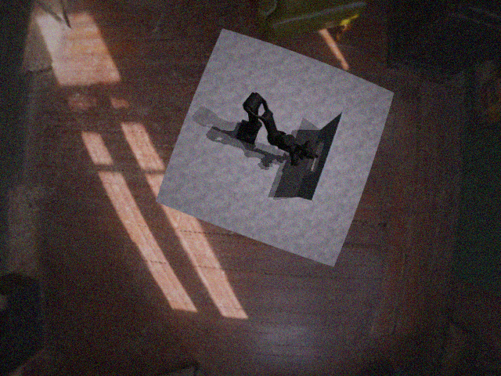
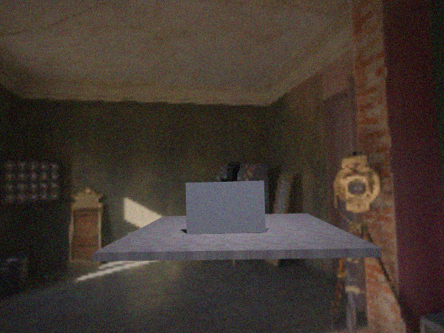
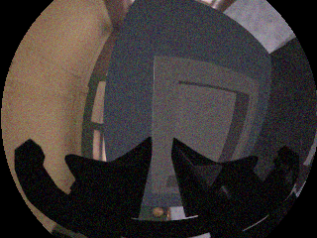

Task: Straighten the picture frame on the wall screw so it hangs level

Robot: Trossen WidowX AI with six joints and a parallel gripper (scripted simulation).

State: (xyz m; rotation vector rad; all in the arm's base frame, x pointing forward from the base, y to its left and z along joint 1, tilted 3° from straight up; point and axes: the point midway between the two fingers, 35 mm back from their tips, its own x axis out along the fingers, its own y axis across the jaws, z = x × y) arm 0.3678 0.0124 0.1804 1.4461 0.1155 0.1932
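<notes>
The picture frame is 5 cm below my gripper tip and 1 cm ahead of it. From my gripper tip the other things lie so: wall panel (7 cm below, 2 cm ahead, 1 cm to the left).
</notes>
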